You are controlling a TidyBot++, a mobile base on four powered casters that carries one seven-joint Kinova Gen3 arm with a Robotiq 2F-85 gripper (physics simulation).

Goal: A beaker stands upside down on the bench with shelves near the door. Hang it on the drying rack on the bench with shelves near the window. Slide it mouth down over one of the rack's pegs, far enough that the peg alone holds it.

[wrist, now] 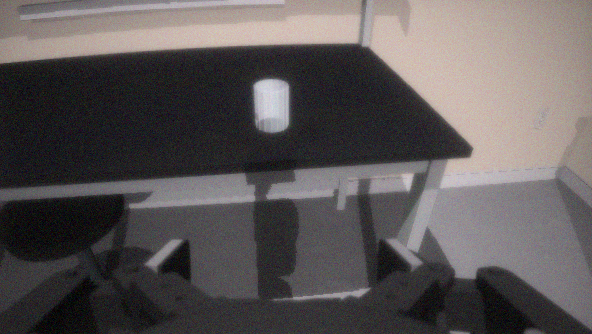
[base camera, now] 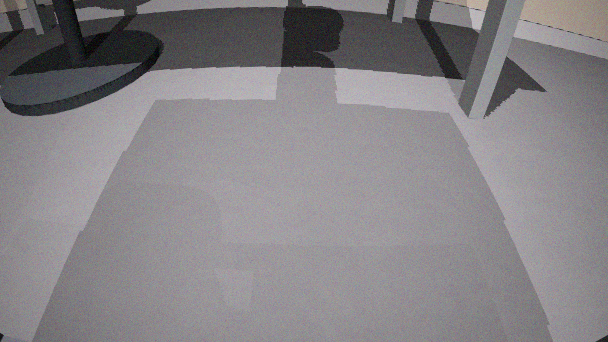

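Observation:
A clear, whitish beaker stands upright on the black bench top in the wrist view, near the bench's right end and a little left of its middle line between front and back edges. Its closed end appears to be up, but the picture is too grainy to be sure. My gripper is open and empty. Its fingers show at the bottom of the wrist view, in front of the bench and apart from the beaker, which appears above the gap between them. The drying rack does not show in either view.
A round dark stool seat is at the bench's front left; its round base shows in the base camera view. A grey bench leg stands at the right. A post rises at the bench's back right corner, by the wall.

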